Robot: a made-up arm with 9 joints.
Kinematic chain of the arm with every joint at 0, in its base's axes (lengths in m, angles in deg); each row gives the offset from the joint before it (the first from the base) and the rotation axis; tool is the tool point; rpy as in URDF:
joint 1: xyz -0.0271 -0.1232 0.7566 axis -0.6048 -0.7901 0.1
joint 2: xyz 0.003 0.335 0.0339 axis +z
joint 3: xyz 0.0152 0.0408 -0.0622 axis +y
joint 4: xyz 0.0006 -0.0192 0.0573 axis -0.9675 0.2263 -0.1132
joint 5: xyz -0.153 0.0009 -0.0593 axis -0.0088 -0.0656 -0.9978
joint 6: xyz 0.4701 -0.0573 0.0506 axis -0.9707 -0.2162 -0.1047
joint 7: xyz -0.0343 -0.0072 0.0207 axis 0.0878 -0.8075 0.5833
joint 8: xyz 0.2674 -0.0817 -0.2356 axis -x
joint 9: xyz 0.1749 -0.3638 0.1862 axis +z
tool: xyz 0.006 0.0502 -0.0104 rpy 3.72 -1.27 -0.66
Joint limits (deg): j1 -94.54..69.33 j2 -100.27..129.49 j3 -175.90..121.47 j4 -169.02..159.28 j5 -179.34..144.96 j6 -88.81..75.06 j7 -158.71..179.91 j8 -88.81..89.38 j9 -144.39..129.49
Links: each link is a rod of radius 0.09 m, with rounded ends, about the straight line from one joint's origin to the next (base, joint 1, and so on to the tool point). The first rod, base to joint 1, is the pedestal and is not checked.
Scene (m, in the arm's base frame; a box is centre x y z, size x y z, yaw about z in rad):
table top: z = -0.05
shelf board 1: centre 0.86 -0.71 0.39 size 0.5 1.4 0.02 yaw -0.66
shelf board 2: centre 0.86 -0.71 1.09 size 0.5 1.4 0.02 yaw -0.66
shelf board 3: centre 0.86 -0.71 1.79 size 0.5 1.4 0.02 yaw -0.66
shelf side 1: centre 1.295 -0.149 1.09 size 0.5 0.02 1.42 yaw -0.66
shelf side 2: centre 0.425 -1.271 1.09 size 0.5 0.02 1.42 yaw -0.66
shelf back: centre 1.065 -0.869 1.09 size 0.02 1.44 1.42 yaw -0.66
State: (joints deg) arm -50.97 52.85 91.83 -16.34 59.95 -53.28 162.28 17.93 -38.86
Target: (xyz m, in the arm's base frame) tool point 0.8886 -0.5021 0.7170
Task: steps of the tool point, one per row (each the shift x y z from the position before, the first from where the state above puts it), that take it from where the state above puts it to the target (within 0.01 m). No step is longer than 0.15 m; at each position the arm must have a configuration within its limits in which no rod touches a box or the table.
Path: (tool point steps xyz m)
1: 0.0902 -0.0798 -0.0414
2: 0.0682 -0.1039 -0.0468
3: 0.0420 -0.1217 -0.0475

